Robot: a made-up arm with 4 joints.
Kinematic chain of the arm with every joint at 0, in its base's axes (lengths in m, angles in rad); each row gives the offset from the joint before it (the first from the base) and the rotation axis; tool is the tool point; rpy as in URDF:
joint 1: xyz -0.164 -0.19 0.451 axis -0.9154 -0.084 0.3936
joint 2: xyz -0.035 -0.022 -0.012 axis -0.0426 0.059 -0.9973
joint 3: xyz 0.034 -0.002 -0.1 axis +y
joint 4: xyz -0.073 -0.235 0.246 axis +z
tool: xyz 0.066 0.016 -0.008 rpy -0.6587 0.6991 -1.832
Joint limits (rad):
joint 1: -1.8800..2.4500
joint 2: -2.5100..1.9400
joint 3: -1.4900..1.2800
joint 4: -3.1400..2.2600
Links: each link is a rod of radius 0.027 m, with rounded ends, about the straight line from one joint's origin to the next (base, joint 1, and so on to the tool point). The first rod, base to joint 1, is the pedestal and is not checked.
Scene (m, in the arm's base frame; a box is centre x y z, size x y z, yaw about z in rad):
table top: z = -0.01
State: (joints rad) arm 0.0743 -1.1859 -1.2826 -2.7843
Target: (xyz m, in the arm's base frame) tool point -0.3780 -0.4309 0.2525
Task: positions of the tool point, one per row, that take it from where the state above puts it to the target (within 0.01 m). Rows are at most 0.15 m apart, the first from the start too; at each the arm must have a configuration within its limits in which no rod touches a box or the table.
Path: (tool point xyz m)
1: -0.1438 -0.5363 0.2602
2: -0.2712 -0.5005 0.2434
3: -0.3780 -0.4309 0.2525

